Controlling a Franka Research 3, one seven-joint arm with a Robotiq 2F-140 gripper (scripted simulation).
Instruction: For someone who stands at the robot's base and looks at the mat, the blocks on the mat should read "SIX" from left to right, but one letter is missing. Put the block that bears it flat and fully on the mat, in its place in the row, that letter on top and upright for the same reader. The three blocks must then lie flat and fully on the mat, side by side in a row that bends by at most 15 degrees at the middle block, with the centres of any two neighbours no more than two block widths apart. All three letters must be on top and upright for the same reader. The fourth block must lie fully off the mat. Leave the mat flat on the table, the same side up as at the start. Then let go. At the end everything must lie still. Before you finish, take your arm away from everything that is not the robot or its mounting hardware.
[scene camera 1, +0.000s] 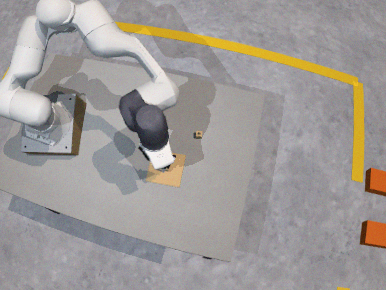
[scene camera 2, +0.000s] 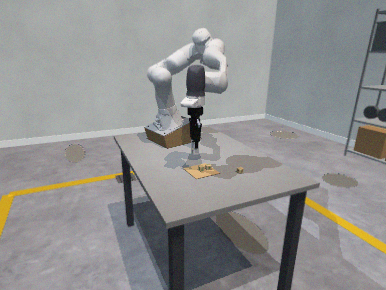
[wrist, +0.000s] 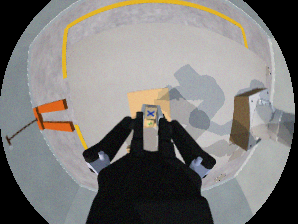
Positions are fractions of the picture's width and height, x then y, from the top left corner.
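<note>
From scene camera 1 you'd see a tan mat (scene camera 1: 0.45, 0.61). The wrist view has the mat (wrist: 0.54, 0.43) as well, and my gripper (wrist: 0.51, 0.49) is there with it.
</note>
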